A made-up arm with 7 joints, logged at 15 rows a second.
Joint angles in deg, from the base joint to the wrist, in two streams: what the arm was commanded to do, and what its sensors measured. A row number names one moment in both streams.
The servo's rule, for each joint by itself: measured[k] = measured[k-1] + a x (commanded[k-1-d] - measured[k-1]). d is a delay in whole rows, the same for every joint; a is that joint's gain. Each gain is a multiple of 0.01, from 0.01 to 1. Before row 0 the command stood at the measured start. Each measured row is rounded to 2 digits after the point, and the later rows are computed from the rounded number. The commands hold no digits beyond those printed.
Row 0, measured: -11.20 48.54 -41.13 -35.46 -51.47 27.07 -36.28
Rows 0 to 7, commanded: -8.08 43.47 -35.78 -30.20 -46.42 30.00 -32.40; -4.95 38.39 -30.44 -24.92 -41.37 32.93 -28.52; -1.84 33.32 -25.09 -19.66 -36.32 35.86 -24.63; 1.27 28.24 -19.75 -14.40 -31.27 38.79 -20.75; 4.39 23.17 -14.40 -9.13 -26.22 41.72 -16.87; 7.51 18.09 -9.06 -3.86 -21.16 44.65 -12.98; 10.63 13.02 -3.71 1.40 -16.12 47.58 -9.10; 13.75 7.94 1.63 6.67 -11.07 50.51 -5.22
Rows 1 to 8, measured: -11.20 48.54 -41.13 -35.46 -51.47 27.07 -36.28; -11.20 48.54 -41.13 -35.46 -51.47 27.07 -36.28; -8.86 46.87 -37.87 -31.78 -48.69 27.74 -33.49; -5.93 44.07 -33.34 -26.98 -44.66 28.93 -29.91; -2.86 40.52 -28.31 -21.86 -40.07 30.52 -26.11; 0.24 36.47 -23.09 -16.64 -35.23 32.42 -22.25; 3.35 32.08 -17.79 -11.38 -30.27 34.56 -18.38; 6.47 27.46 -12.46 -6.12 -25.26 36.88 -14.49
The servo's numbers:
d 2
a 0.75 0.33 0.61 0.70 0.55 0.23 0.72

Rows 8 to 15, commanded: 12.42 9.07 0.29 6.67 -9.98 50.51 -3.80; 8.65 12.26 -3.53 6.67 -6.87 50.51 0.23; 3.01 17.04 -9.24 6.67 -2.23 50.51 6.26; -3.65 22.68 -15.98 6.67 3.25 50.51 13.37; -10.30 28.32 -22.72 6.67 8.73 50.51 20.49; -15.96 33.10 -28.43 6.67 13.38 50.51 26.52; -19.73 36.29 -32.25 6.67 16.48 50.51 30.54; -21.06 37.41 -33.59 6.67 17.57 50.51 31.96
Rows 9 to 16, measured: 9.59 22.69 -7.12 -0.86 -20.23 39.34 -10.61; 12.71 17.82 -1.78 4.41 -15.19 41.91 -6.73; 12.49 14.93 -0.52 5.99 -12.32 43.89 -4.62; 9.61 14.05 -2.36 6.47 -9.32 45.41 -1.13; 4.66 15.04 -6.56 6.61 -5.42 46.58 4.19; -1.57 17.56 -12.31 6.65 -0.65 47.48 10.80; -8.12 21.11 -18.66 6.66 4.51 48.18 17.78; -14.00 25.07 -24.62 6.67 9.39 48.72 24.07
